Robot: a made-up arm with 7 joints.
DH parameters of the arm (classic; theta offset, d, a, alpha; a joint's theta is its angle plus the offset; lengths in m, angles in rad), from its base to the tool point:
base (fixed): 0 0.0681 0 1.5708
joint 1: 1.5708 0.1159 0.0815 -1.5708
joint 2: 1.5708 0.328 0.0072 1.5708
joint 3: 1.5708 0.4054 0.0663 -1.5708
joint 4: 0 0.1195 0.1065 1.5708
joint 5: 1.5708 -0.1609 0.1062 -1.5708
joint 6: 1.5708 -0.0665 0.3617 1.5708
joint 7: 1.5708 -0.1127 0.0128 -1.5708
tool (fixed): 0 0.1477 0 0
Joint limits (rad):
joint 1: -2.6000..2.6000
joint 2: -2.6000..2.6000
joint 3: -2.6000..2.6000
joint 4: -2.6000..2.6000
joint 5: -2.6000..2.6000
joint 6: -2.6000..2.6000
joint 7: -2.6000..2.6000
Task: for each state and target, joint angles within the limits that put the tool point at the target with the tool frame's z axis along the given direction. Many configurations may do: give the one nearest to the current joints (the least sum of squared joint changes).
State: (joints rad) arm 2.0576 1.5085 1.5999 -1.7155 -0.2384 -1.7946 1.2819
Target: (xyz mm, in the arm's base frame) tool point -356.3 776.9 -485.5 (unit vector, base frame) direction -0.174 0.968 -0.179
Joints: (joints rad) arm 2.5263 1.6196 1.2547 -1.4261 -0.4875 -1.3538 2.1991
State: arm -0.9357 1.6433 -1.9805 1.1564 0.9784 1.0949 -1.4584
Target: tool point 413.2 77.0 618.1 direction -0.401 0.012 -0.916
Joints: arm -1.4332 1.2562 -1.7760 1.7808 1.8139 0.2418 -0.7936
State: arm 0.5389 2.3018 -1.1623 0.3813 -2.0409 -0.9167 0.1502
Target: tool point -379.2 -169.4 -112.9 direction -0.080 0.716 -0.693
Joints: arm 0.6946 2.2638 -1.0536 0.4997 -2.0240 -0.4875 -0.3261
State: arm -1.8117 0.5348 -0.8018 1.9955 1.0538 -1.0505 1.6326
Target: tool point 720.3 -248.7 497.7 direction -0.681 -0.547 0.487
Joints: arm -1.5636 0.7161 -0.9059 1.6398 0.9024 -0.8435 0.9479
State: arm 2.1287 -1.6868 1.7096 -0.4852 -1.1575 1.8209 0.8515
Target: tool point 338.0 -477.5 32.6 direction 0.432 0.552 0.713
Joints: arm 2.4432 -1.9654 1.9848 -0.1427 -1.4076 1.9365 0.4311
